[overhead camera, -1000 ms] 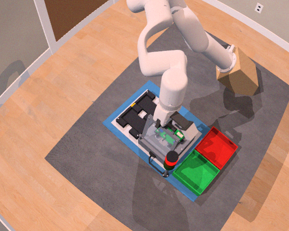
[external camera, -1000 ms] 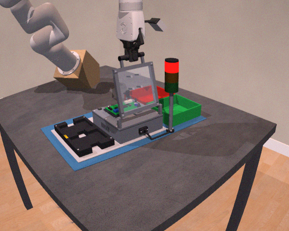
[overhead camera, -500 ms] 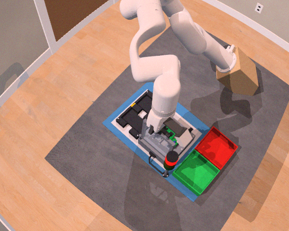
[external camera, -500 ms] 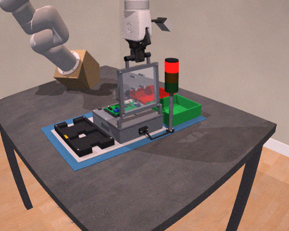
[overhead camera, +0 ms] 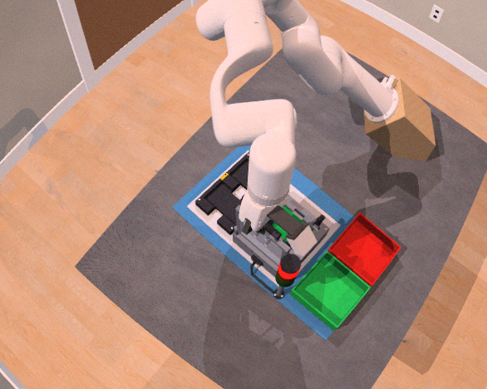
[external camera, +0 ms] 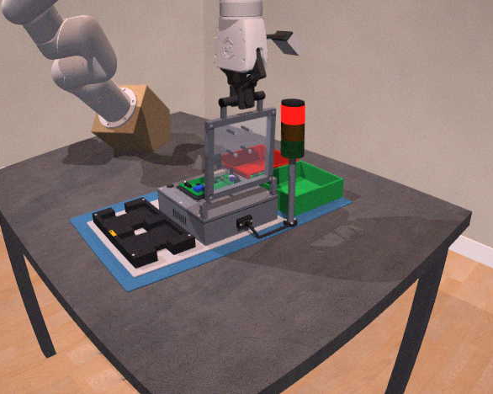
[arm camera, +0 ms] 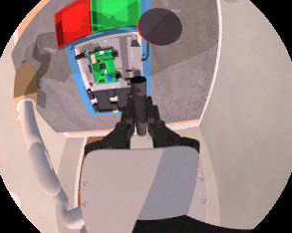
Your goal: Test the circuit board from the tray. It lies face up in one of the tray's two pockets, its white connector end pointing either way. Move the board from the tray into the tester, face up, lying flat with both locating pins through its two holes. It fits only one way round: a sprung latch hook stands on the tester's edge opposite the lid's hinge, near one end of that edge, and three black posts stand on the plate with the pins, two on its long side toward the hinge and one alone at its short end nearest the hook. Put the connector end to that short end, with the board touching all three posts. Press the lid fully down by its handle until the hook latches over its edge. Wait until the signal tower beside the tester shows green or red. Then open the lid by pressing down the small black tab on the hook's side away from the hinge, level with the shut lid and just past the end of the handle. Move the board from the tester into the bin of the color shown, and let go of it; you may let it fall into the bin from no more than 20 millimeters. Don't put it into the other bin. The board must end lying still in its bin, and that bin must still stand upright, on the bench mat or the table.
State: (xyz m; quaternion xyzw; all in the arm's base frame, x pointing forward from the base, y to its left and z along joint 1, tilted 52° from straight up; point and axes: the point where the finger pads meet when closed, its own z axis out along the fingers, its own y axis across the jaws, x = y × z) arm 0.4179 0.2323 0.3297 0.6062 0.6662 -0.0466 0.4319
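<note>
My hand is 110 mm past the green circuit board, 20 mm to the right of it and 200 mm above it. The rest, counted from my hand: black latch hook: 160 mm behind, 80 mm to the left, 190 mm below; clear lid: 10 mm behind, 90 mm below; plate: 100 mm behind, 20 mm to the left, 210 mm below.
</note>
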